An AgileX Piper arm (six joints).
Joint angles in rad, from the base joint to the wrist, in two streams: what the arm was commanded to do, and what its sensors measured. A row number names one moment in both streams.
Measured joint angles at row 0:
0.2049, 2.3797, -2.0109, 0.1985, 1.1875, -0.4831
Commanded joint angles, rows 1 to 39:
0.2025, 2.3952, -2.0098, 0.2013, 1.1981, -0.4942
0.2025, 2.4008, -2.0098, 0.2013, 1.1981, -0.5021
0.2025, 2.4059, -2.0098, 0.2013, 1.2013, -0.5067
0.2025, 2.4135, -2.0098, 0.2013, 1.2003, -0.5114
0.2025, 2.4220, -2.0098, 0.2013, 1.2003, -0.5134
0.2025, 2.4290, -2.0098, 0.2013, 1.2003, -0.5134
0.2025, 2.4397, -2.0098, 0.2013, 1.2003, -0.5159
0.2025, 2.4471, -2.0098, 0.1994, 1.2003, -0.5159
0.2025, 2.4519, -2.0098, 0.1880, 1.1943, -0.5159
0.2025, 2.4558, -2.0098, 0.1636, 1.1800, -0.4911
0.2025, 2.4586, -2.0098, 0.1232, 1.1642, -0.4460
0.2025, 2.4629, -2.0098, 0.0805, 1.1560, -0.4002
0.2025, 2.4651, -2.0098, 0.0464, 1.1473, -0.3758
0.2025, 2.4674, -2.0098, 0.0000, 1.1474, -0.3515
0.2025, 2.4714, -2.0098, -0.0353, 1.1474, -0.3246
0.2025, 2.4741, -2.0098, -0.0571, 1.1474, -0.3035
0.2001, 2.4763, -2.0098, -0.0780, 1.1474, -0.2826
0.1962, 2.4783, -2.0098, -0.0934, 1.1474, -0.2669
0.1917, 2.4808, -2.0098, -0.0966, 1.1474, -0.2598
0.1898, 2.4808, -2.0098, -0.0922, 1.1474, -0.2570
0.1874, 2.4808, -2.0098, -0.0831, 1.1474, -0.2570
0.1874, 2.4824, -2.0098, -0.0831, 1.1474, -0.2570
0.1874, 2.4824, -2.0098, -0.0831, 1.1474, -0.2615
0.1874, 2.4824, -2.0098, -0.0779, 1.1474, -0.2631
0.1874, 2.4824, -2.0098, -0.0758, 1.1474, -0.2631
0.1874, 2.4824, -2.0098, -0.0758, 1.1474, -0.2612
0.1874, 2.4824, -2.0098, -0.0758, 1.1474, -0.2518
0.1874, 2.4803, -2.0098, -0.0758, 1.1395, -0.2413
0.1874, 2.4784, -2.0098, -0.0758, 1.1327, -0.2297
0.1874, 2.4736, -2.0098, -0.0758, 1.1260, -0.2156
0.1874, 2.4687, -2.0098, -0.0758, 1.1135, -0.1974
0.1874, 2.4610, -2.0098, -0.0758, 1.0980, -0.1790
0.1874, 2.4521, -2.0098, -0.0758, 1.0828, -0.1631
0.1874, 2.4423, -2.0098, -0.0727, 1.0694, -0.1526
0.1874, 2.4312, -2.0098, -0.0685, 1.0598, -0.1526
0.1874, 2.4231, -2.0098, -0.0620, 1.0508, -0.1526
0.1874, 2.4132, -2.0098, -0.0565, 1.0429, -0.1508
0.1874, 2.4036, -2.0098, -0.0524, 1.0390, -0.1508
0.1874, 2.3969, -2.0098, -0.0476, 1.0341, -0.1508
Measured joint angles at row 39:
0.2009, 2.4211, -2.0209, -0.0138, 1.0856, -0.1677
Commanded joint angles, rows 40 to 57:
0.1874, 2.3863, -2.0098, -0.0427, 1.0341, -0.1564
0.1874, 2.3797, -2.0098, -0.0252, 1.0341, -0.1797
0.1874, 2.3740, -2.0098, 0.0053, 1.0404, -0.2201
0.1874, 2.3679, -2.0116, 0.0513, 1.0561, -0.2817
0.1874, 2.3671, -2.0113, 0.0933, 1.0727, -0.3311
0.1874, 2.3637, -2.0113, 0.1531, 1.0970, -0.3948
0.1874, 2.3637, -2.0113, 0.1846, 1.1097, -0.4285
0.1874, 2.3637, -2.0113, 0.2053, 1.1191, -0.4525
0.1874, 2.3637, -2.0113, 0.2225, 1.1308, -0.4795
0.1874, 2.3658, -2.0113, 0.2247, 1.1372, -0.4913
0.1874, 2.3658, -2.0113, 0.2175, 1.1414, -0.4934
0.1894, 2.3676, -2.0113, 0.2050, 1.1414, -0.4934
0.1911, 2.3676, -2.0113, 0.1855, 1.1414, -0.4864
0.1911, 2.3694, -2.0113, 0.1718, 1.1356, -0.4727
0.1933, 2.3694, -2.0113, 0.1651, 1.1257, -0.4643
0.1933, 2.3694, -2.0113, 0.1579, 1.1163, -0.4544
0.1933, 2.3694, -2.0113, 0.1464, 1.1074, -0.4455
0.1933, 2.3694, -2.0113, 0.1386, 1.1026, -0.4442
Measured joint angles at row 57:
0.1920, 2.3742, -2.0111, 0.1775, 1.1263, -0.4606
